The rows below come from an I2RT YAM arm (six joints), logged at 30 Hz.
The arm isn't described. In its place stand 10 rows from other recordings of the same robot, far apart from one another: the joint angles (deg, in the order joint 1, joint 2, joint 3, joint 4, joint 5, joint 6), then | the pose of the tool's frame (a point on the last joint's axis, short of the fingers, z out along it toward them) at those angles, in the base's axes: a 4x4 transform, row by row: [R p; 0 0 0 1], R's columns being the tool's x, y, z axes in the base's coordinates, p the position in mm.
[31.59 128.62 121.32 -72.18 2.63 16.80] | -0.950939 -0.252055 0.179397 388.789; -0.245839 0.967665 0.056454 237.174; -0.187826 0.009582 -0.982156 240.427; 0 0 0 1
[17.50 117.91 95.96 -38.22 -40.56 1.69] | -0.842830 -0.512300 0.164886 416.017; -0.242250 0.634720 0.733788 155.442; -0.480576 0.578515 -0.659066 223.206; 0 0 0 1
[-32.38 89.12 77.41 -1.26 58.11 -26.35] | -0.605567 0.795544 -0.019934 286.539; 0.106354 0.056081 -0.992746 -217.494; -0.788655 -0.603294 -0.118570 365.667; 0 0 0 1
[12.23 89.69 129.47 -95.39 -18.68 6.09] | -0.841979 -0.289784 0.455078 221.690; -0.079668 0.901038 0.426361 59.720; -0.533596 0.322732 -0.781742 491.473; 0 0 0 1
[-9.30 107.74 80.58 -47.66 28.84 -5.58] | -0.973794 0.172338 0.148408 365.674; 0.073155 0.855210 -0.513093 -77.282; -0.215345 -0.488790 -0.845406 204.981; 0 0 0 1
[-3.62 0.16 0.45 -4.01 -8.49 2.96] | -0.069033 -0.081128 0.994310 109.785; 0.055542 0.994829 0.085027 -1.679; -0.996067 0.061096 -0.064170 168.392; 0 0 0 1
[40.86 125.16 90.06 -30.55 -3.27 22.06] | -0.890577 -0.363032 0.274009 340.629; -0.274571 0.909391 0.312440 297.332; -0.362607 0.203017 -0.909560 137.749; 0 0 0 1
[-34.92 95.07 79.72 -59.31 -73.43 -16.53] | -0.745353 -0.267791 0.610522 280.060; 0.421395 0.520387 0.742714 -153.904; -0.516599 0.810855 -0.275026 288.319; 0 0 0 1
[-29.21 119.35 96.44 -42.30 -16.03 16.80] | -0.652228 0.581301 0.486505 392.165; 0.682933 0.729133 0.044362 -208.000; -0.328939 0.361184 -0.872551 205.264; 0 0 0 1
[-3.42 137.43 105.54 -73.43 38.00 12.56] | -0.964795 0.096756 -0.244556 425.110; 0.229325 0.764743 -0.602145 -47.361; 0.128761 -0.637030 -0.760009 115.181; 0 0 0 1
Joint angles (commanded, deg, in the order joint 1, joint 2, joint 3, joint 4, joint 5, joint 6), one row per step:
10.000, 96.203, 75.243, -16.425, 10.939, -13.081
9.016, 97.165, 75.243, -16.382, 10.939, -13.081
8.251, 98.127, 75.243, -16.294, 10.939, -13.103
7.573, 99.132, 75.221, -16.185, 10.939, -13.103
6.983, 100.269, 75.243, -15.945, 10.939, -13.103
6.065, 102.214, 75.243, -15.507, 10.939, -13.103
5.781, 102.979, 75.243, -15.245, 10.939, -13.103
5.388, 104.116, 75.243, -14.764, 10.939, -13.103
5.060, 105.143, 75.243, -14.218, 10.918, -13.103
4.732, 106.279, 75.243, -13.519, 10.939, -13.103
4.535, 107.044, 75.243, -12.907, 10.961, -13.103
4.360, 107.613, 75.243, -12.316, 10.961, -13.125
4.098, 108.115, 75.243, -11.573, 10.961, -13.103
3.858, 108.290, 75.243, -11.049, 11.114, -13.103
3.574, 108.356, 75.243, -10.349, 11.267, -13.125
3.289, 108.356, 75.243, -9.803, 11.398, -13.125
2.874, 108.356, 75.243, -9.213, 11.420, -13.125
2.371, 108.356, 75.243, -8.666, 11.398, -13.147
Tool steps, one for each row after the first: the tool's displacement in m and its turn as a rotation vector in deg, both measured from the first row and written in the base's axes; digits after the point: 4 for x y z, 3 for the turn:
0.0037, -0.0061, -0.0061, -0.152, 0.906, -0.984
0.0071, -0.0109, -0.0122, -0.302, 1.772, -1.735
0.0103, -0.0151, -0.0187, -0.431, 2.681, -2.413
0.0139, -0.0187, -0.0256, -0.547, 3.549, -3.002
0.0196, -0.0245, -0.0379, -0.729, 5.046, -3.919
0.0217, -0.0263, -0.0426, -0.785, 5.546, -4.202
0.0249, -0.0288, -0.0496, -0.854, 6.199, -4.593
0.0278, -0.0309, -0.0558, -0.886, 6.681, -4.904
0.0310, -0.0330, -0.0626, -0.936, 7.115, -5.247
0.0332, -0.0342, -0.0670, -0.958, 7.267, -5.460
0.0350, -0.0354, -0.0702, -0.961, 7.249, -5.621
0.0370, -0.0371, -0.0726, -0.898, 7.010, -5.897
0.0380, -0.0389, -0.0731, -0.940, 6.654, -6.254
0.0391, -0.0410, -0.0726, -0.964, 6.017, -6.642
0.0399, -0.0431, -0.0719, -0.968, 5.468, -7.029
0.0408, -0.0462, -0.0710, -0.895, 4.883, -7.463
0.0416, -0.0498, -0.0703, -0.816, 4.348, -7.938

